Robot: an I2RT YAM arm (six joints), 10 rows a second.
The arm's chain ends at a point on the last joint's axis. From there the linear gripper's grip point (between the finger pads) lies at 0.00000 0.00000 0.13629 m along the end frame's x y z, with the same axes.
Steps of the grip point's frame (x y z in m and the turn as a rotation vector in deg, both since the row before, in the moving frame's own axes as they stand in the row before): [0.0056 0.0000 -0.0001 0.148 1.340 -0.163]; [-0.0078 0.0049 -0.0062 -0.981 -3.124 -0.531]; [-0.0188 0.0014 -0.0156 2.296 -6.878 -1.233]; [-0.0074 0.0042 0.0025 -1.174 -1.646 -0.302]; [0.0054 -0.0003 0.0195 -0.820 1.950 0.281]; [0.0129 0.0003 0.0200 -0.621 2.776 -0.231]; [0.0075 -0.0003 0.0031 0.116 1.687 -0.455]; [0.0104 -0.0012 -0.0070 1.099 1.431 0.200]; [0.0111 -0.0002 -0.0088 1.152 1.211 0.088]
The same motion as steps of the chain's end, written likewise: [0.0024 0.0004 -0.0001 0.148 1.340 -0.163]; [-0.0004 0.0025 -0.0060 -0.981 -3.124 -0.531]; [-0.0024 0.0067 -0.0145 2.296 -6.878 -1.233]; [-0.0035 0.0014 0.0026 -1.174 -1.646 -0.302]; [0.0008 -0.0023 0.0196 -0.820 1.950 0.281]; [0.0063 -0.0012 0.0202 -0.621 2.776 -0.231]; [0.0035 0.0000 0.0032 0.116 1.687 -0.455]; [0.0070 0.0014 -0.0069 1.099 1.431 0.200]; [0.0082 0.0025 -0.0087 1.152 1.211 0.088]
